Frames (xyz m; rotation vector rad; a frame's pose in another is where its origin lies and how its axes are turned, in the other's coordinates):
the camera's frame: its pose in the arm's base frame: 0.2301 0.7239 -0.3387 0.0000 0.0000 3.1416
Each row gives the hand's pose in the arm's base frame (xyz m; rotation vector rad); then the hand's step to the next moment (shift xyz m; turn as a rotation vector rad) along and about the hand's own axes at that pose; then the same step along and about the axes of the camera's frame.
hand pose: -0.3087 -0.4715 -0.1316 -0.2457 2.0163 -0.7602
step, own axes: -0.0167 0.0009 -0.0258 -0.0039 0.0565 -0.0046
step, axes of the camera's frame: 0.0122 -0.0190 0.0208 -0.0054 -0.0482 -0.0296
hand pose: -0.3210 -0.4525 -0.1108 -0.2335 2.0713 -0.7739
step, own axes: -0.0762 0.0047 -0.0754 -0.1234 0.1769 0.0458
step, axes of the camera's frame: 0.0147 -0.0698 0.0802 -0.1304 -0.1728 -0.0418
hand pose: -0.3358 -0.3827 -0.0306 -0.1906 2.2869 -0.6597
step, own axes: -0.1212 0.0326 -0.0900 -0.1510 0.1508 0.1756
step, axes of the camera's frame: -0.0265 -0.1031 0.1119 -0.2388 -0.1070 -0.0889
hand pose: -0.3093 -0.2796 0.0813 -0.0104 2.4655 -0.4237
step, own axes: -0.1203 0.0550 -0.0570 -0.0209 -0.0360 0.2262
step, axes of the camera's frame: -0.0680 -0.0822 0.0967 -0.1468 0.0994 -0.1466
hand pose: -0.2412 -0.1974 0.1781 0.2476 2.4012 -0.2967
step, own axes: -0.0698 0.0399 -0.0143 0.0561 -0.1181 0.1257
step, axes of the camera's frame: -0.0530 -0.0353 0.0511 -0.0063 0.1424 -0.1122
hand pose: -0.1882 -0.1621 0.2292 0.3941 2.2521 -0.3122
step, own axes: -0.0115 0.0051 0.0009 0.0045 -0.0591 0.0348
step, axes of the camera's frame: -0.0097 -0.0023 0.0077 0.0014 0.0657 -0.0202
